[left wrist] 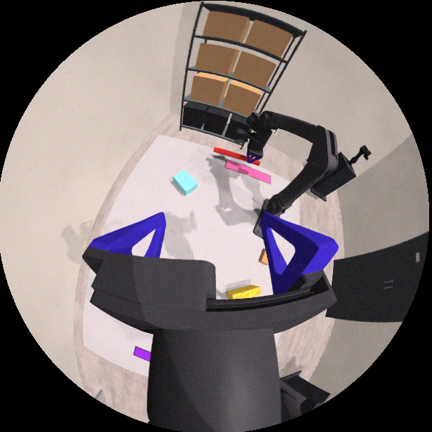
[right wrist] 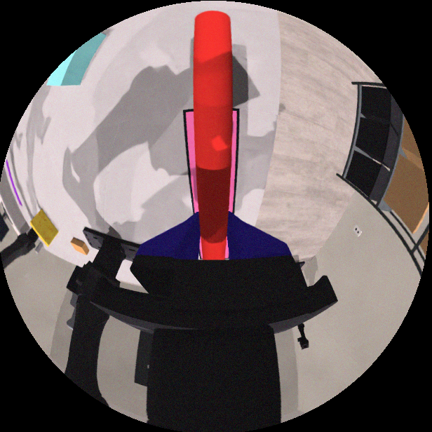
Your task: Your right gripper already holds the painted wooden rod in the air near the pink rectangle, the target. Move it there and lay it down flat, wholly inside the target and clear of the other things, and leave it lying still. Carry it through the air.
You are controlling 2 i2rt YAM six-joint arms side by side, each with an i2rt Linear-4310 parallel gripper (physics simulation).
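Note:
The red painted rod is in the air above the table. My right gripper is shut on it, with the rod between its blue fingers. In the right wrist view the rod runs lengthwise along the pink rectangle beneath it and hides its middle; the rod's far end reaches past the rectangle's far edge. In the left wrist view the rod appears just behind the rectangle, roughly in line with it. My left gripper is open and empty, away from the rod.
A cyan block lies on the white table top. A yellow block and a small orange block lie farther off, near the arm bases. A purple strip shows at the opposite end. A shelf rack stands beyond the table.

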